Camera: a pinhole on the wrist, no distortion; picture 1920 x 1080 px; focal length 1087.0 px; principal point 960.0 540.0 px. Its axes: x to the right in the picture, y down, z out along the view. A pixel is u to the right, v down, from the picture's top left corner.
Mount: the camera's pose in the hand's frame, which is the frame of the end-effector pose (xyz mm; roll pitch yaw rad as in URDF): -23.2 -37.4 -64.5 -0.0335 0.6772 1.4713
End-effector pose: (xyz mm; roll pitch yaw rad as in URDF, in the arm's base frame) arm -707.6 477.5 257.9 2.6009 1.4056 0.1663
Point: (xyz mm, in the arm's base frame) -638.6 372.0 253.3
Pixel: 1463.5 373.8
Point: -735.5 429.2 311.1
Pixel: 746.2 868.6
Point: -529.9 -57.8 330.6
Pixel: 1478.4 678.3
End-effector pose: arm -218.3 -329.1 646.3 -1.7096 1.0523 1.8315
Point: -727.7 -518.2 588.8
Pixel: 193.6 407.7
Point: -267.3 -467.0 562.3
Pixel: 1100.6 415.7
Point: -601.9 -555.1 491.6
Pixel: 541.7 325.1
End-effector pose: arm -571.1 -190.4 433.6 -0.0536 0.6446 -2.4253
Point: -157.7 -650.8 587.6
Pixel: 1649.5 771.9
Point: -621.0 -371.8 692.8
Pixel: 557.4 561.8
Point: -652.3 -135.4 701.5
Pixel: outside the picture
